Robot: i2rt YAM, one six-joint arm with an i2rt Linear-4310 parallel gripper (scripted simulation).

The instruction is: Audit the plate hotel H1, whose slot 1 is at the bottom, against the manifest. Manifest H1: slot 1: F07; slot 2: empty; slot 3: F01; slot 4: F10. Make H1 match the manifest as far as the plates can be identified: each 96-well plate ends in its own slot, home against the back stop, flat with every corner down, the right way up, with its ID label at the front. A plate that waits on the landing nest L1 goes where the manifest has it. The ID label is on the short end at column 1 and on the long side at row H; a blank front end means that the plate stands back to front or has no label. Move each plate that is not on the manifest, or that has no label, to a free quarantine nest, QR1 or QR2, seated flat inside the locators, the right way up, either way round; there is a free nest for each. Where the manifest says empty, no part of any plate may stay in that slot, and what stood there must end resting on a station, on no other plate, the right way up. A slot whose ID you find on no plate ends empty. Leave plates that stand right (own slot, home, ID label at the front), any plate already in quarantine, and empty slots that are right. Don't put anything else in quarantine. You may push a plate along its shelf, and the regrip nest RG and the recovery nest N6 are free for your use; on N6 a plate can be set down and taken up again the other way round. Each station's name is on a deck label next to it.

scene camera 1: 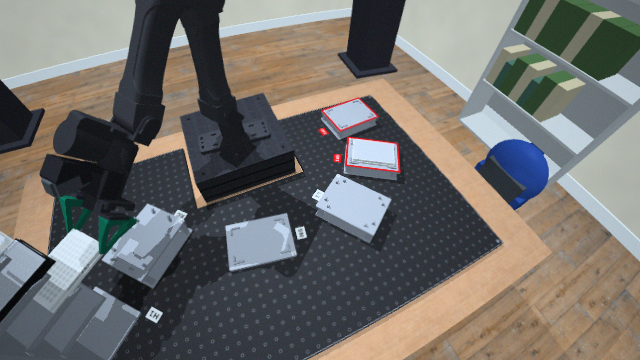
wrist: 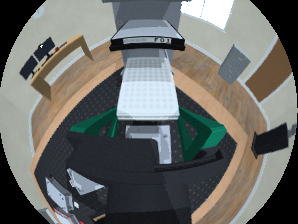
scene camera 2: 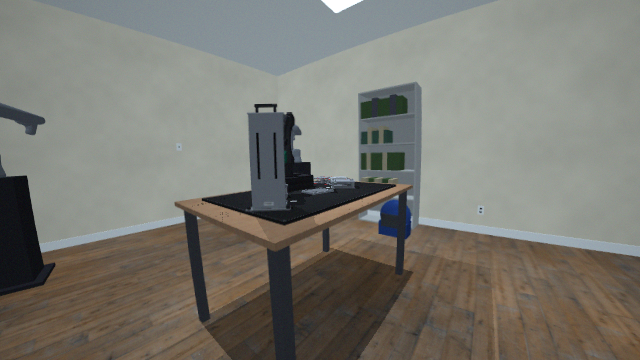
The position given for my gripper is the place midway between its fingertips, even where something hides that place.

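Note:
My gripper (scene camera 1: 86, 244), (wrist: 147, 110). Plate hotel H1 (scene camera 2: 266, 189).

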